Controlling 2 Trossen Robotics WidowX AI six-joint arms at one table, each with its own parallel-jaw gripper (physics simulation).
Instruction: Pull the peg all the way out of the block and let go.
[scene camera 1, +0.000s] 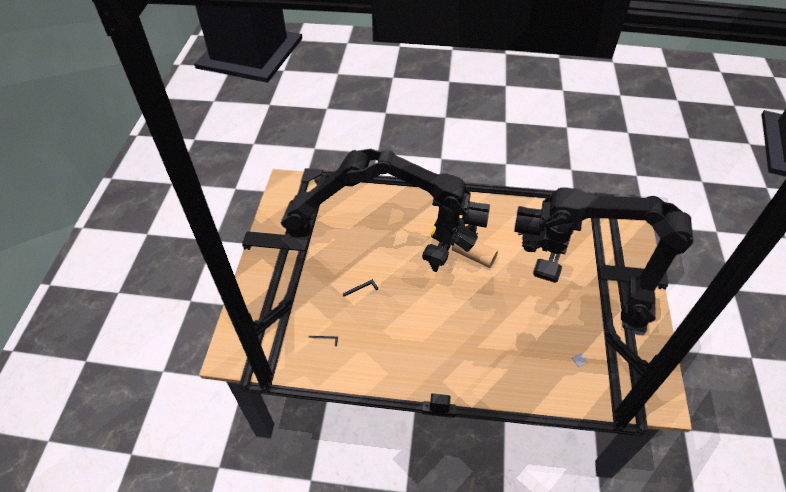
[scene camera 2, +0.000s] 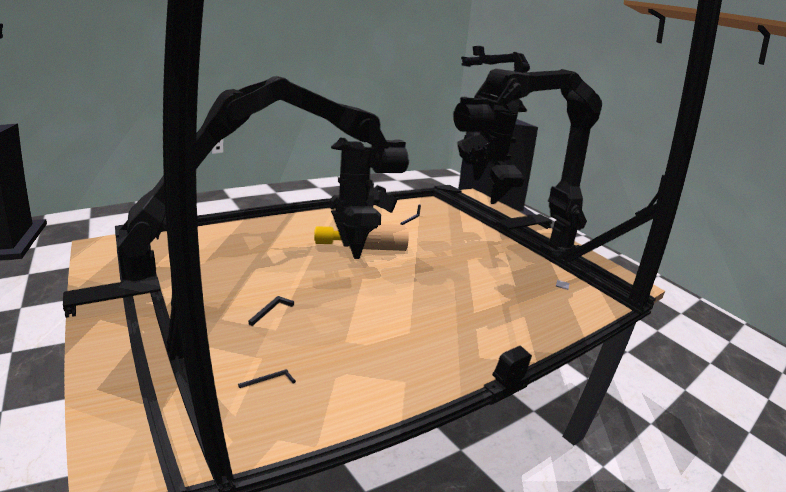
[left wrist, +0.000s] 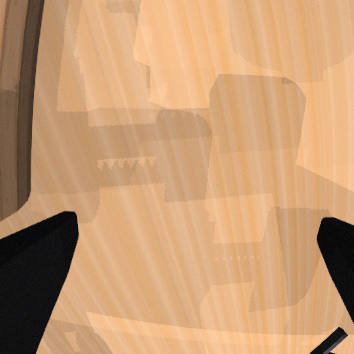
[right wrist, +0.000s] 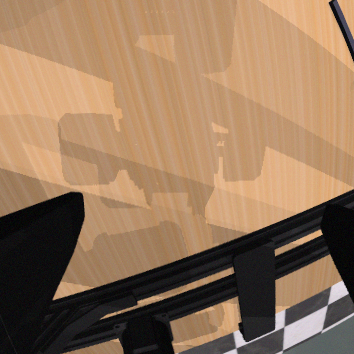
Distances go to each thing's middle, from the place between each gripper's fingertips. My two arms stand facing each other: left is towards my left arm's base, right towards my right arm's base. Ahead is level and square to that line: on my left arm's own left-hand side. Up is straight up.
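Wooden block (left wrist: 27, 27): 90 mm to the right of my left hand and 60 mm ahead of it. By its middle, the wooden block is nearer to my left hand than to my right hand.
My right hand is 12 cm above the wooden block, 21 cm to the right of it and 6 cm short of it.
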